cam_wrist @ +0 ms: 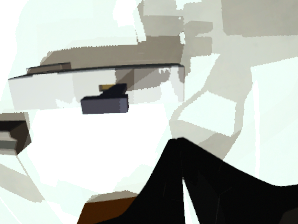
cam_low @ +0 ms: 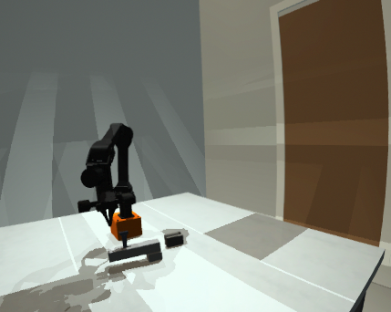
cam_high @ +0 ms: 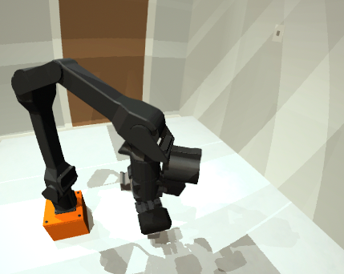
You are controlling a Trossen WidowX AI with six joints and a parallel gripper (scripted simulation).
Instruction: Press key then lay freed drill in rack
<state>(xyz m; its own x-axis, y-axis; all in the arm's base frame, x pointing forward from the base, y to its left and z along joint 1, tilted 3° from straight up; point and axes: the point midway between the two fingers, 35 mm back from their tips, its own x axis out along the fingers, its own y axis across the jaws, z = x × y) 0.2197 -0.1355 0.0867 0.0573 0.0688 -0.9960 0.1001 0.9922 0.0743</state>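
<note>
Now: gripper tip 3 cm short of the blue key, 4 cm to the right of it and 5 cm above it. From my gripper tip the other things lie so: grey rack: 1 cm behind, 25 cm to the left, 12 cm below; then housing block: 3 cm ahead, 7 cm to the left, 10 cm below; then drill: 4 cm ahead, 9 cm to the left, 9 cm below.
</note>
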